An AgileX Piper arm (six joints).
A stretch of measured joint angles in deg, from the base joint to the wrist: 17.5 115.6 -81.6 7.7 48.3 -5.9; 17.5 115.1 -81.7 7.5 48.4 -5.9; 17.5 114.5 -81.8 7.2 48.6 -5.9; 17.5 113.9 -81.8 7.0 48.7 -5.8; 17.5 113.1 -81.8 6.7 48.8 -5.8; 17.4 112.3 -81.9 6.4 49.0 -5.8; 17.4 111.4 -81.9 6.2 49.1 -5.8; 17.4 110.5 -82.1 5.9 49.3 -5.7; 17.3 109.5 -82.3 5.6 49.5 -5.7; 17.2 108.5 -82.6 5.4 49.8 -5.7; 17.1 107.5 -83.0 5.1 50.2 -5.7; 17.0 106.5 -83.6 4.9 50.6 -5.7; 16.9 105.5 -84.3 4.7 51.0 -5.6; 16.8 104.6 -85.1 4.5 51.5 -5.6; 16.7 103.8 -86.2 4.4 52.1 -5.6; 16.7 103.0 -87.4 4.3 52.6 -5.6; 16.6 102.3 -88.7 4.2 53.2 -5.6; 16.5 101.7 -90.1 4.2 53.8 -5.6; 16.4 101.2 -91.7 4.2 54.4 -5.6; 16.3 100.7 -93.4 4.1 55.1 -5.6; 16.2 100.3 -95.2 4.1 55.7 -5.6; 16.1 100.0 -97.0 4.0 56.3 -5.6; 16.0 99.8 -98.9 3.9 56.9 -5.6
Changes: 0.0 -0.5 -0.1 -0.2 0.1 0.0; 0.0 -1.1 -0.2 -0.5 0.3 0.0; 0.0 -1.7 -0.2 -0.7 0.4 0.1; 0.0 -2.5 -0.2 -1.0 0.5 0.1; -0.1 -3.3 -0.3 -1.3 0.7 0.1; -0.1 -4.2 -0.3 -1.5 0.8 0.1; -0.1 -5.1 -0.5 -1.8 1.0 0.2; -0.2 -6.1 -0.7 -2.1 1.2 0.2; -0.3 -7.1 -1.0 -2.3 1.5 0.2; -0.4 -8.1 -1.4 -2.6 1.9 0.2; -0.5 -9.1 -2.0 -2.8 2.3 0.2; -0.6 -10.1 -2.7 -3.0 2.7 0.3; -0.7 -11.0 -3.5 -3.2 3.2 0.3; -0.8 -11.8 -4.6 -3.3 3.8 0.3; -0.8 -12.6 -5.8 -3.4 4.3 0.3; -0.9 -13.3 -7.1 -3.5 4.9 0.3; -1.0 -13.9 -8.5 -3.5 5.5 0.3; -1.1 -14.4 -10.1 -3.5 6.1 0.3; -1.2 -14.9 -11.8 -3.6 6.8 0.3; -1.3 -15.3 -13.6 -3.6 7.4 0.3; -1.4 -15.6 -15.4 -3.7 8.0 0.3; -1.5 -15.8 -17.3 -3.8 8.6 0.3
